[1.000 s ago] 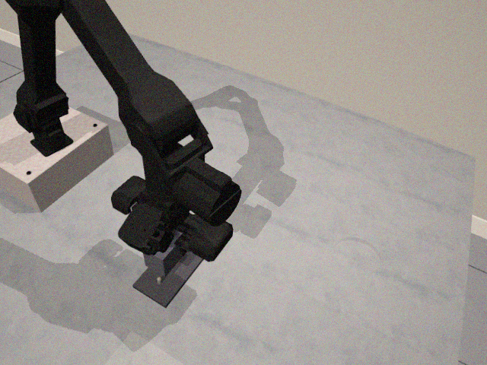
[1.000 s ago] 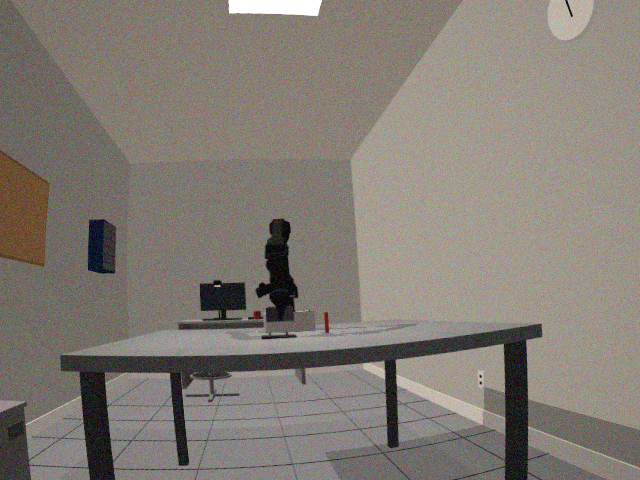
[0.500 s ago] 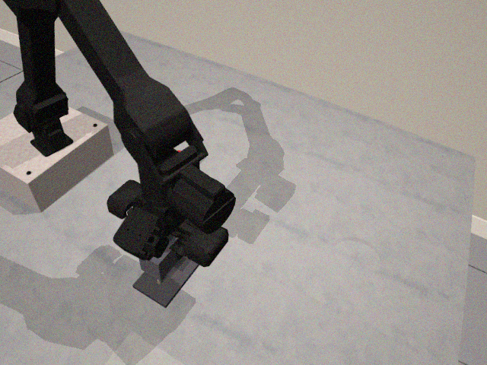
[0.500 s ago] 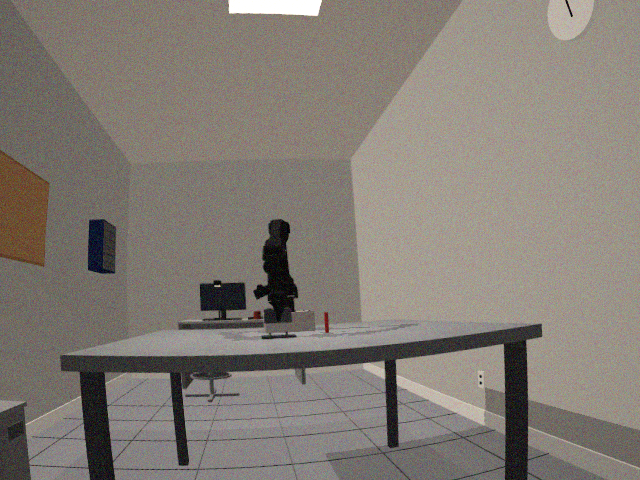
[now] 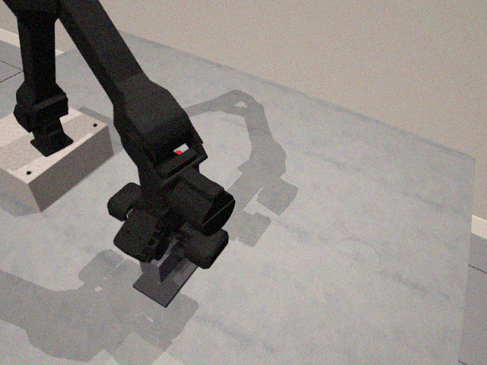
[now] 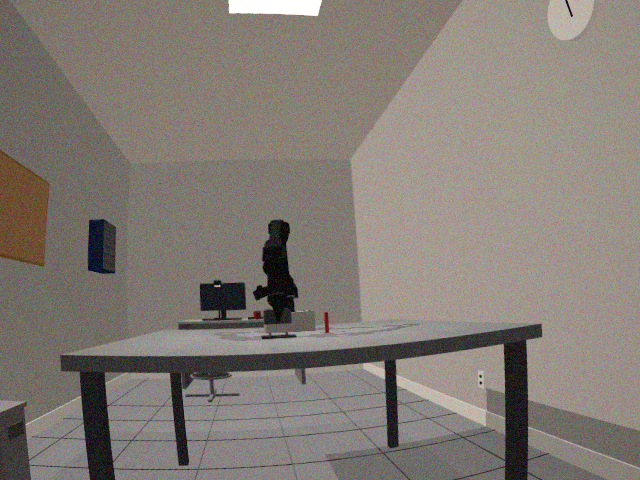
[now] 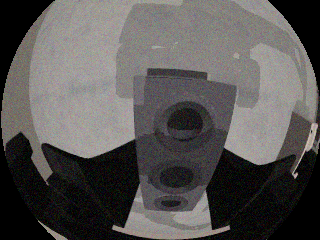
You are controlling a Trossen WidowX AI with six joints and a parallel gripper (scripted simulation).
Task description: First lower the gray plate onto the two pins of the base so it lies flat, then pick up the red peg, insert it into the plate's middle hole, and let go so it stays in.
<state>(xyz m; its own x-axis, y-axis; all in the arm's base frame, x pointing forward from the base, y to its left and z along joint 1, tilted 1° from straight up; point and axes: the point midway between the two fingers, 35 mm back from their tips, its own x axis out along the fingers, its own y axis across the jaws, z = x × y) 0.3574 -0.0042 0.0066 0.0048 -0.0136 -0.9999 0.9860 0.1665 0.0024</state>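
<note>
My gripper tip is 17 cm to the right of the red peg, 16 cm past it and 2 cm above it. The rest, counted from my gripper tip: gray plate (3 cm above).
</note>
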